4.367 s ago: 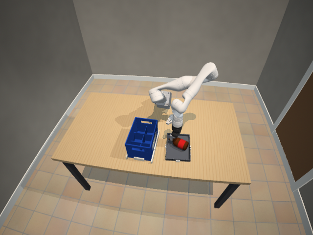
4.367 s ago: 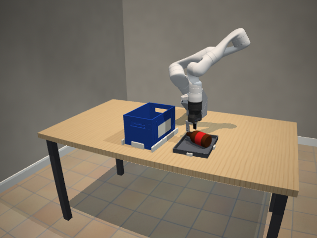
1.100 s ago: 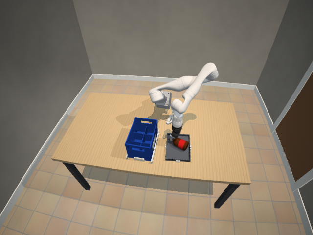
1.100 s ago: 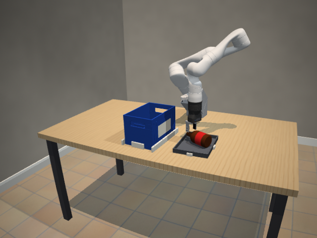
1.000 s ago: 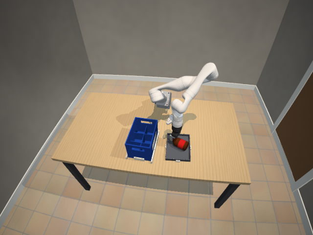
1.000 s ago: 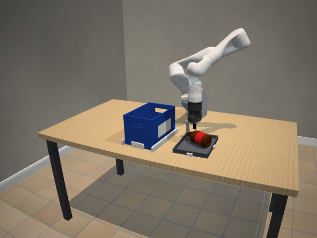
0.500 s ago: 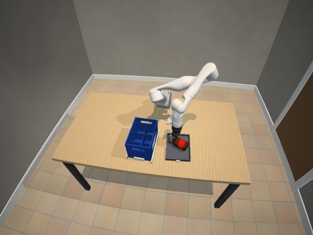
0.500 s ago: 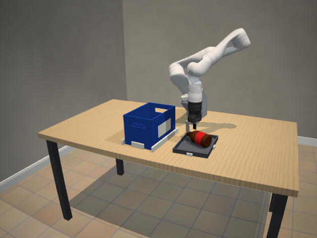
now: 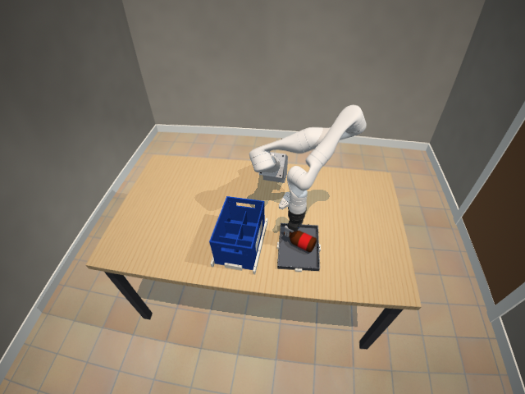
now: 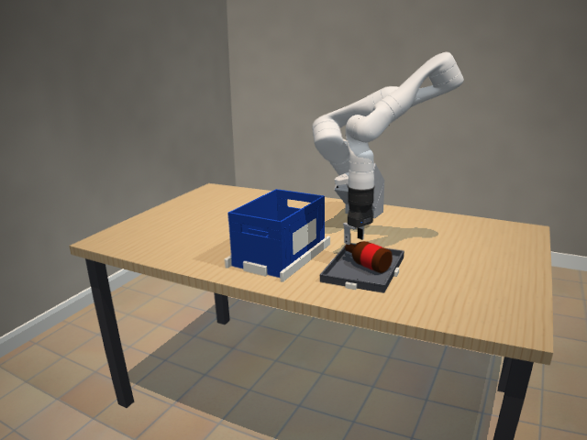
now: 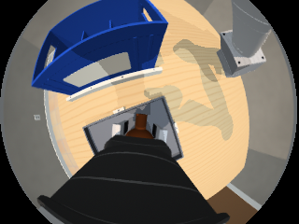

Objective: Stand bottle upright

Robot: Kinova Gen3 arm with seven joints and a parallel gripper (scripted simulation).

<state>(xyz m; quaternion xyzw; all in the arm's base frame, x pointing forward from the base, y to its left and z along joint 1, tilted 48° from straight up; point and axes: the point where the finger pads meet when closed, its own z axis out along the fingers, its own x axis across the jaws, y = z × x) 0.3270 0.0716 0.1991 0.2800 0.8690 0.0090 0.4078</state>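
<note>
Now: hand 3 cm short of the brown bottle, 4 cm to the right of it and 4 cm above it. Also, from my hand: blue crate: 3 cm behind, 24 cm to the right; then dark grey tray: 5 cm ahead, 3 cm to the left, 7 cm below.
</note>
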